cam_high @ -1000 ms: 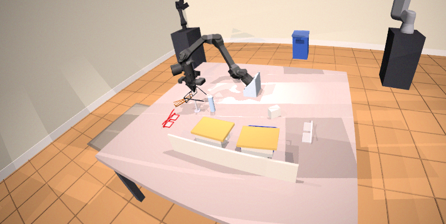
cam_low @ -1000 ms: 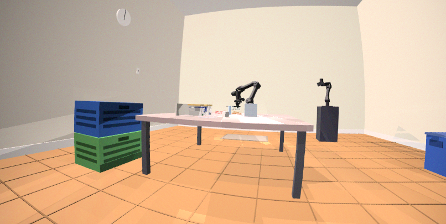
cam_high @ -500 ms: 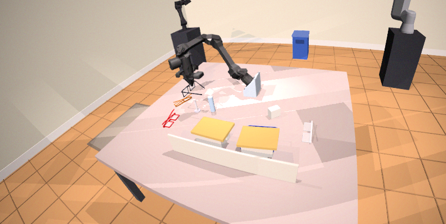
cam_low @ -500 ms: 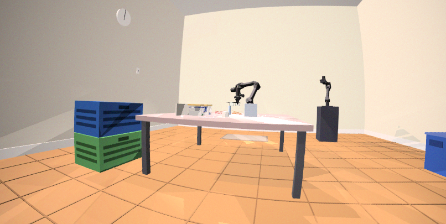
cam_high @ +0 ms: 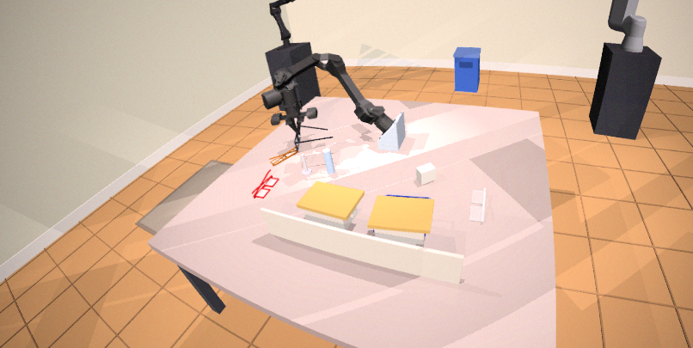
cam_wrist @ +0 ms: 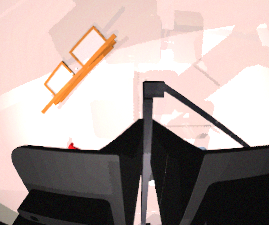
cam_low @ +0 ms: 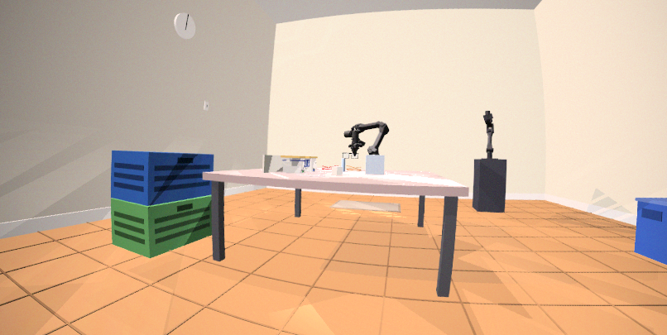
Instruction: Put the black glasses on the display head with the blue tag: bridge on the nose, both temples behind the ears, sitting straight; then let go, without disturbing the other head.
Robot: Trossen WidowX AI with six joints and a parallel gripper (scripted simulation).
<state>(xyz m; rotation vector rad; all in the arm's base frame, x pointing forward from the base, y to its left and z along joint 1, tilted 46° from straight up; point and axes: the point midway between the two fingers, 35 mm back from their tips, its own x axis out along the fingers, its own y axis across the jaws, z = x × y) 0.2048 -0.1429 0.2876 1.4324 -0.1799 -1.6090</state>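
The round stand lies 80 mm ahead of my gripper tip, 70 mm to the left of it and 100 mm below it. Round my gripper tip: white cube (20 mm behind, 530 mm to the left, 90 mm below); pale blue cylinder (50 mm ahead, 160 mm to the left, 70 mm below); low white wall (380 mm ahead, 460 mm to the left, 70 mm below).
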